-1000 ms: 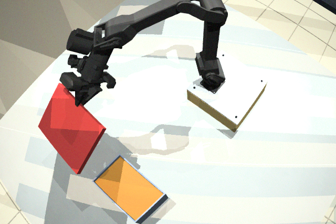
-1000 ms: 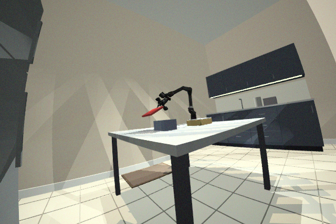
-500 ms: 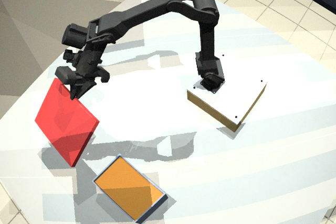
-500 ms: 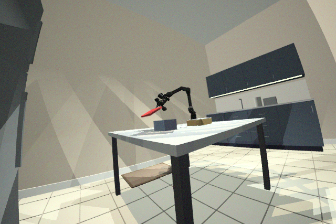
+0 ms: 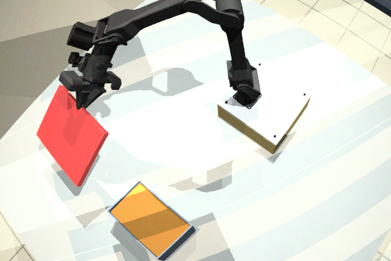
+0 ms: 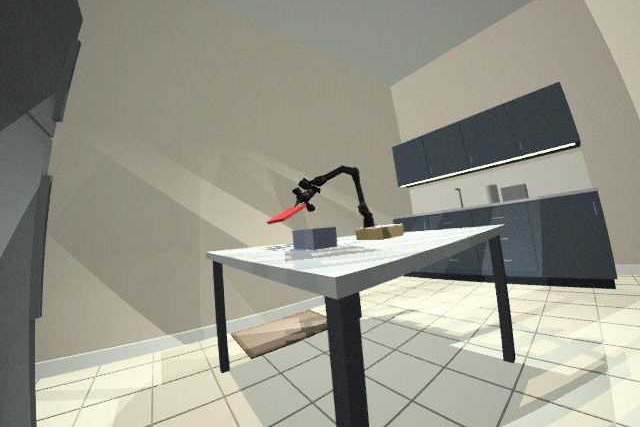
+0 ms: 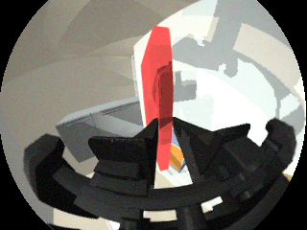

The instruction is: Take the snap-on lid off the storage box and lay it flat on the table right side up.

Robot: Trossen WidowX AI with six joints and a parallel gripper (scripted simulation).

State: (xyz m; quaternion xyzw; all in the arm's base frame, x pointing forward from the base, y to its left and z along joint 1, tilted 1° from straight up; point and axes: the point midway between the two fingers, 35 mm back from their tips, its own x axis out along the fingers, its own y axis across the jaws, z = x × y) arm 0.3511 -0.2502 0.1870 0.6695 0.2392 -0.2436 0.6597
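Right now my gripper tip is 7 cm short of the red lid and 3 cm above it. Round my gripper tip: storage box (8 cm ahead, 29 cm to the left, 19 cm below).
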